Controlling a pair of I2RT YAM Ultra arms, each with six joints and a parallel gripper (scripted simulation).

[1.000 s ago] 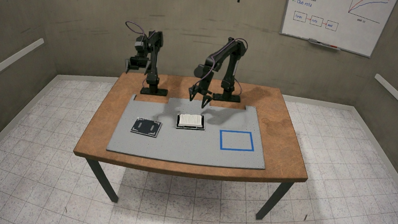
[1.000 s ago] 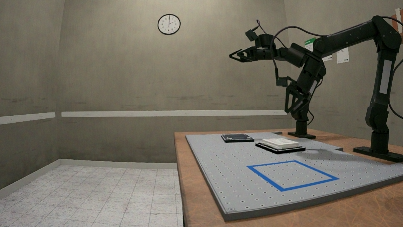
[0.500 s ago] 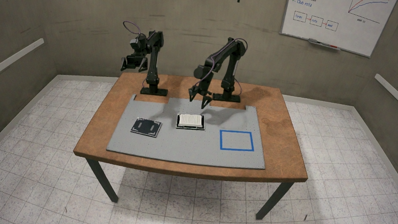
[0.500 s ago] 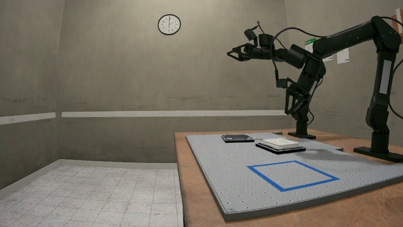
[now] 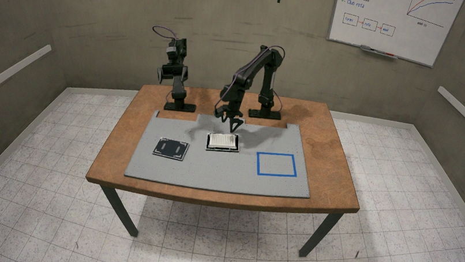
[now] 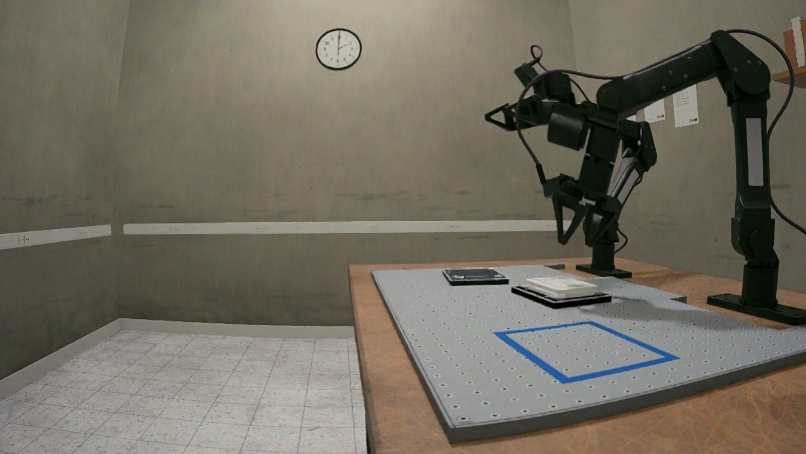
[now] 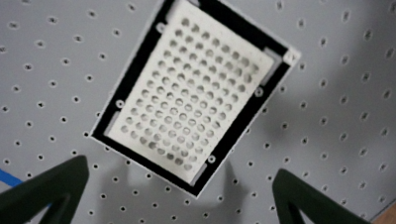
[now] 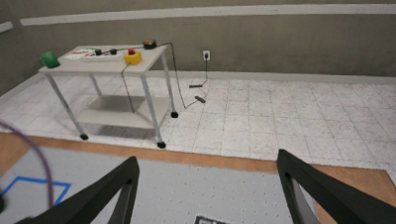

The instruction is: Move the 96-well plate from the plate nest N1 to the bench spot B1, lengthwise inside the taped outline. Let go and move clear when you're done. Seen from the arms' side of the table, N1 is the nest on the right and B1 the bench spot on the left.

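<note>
Right now the white 96-well plate is 2 cm ahead of my left hand, 2 cm to the right of it and 8 cm below it.
</note>
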